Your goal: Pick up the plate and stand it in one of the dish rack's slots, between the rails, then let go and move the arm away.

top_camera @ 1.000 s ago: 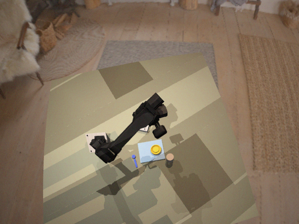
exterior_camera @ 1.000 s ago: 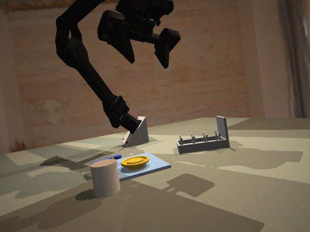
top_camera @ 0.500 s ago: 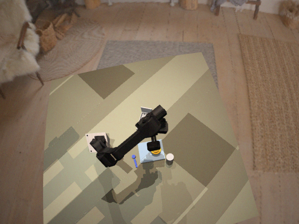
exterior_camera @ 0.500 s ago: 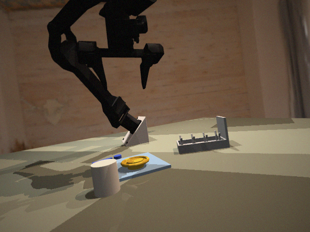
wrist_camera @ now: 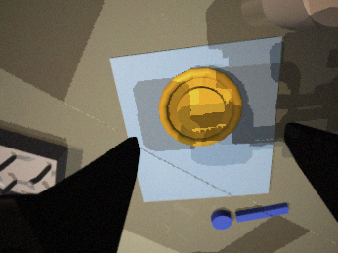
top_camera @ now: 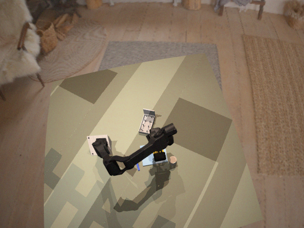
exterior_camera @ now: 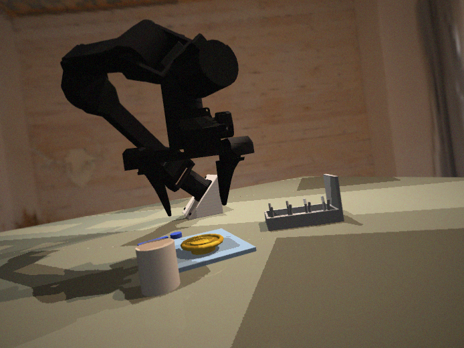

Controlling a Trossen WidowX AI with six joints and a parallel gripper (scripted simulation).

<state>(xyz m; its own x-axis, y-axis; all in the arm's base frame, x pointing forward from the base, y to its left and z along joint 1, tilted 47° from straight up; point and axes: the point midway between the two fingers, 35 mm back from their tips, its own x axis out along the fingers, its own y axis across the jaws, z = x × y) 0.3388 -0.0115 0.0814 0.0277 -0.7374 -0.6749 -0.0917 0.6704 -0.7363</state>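
Right now my gripper tip is 5 cm above the yellow plate. Round my gripper tip: white cylinder (8 cm ahead, 6 cm to the right, 4 cm below); light blue mat (3 cm behind, 6 cm below); blue spoon (14 cm behind, 5 cm to the right, 6 cm below).
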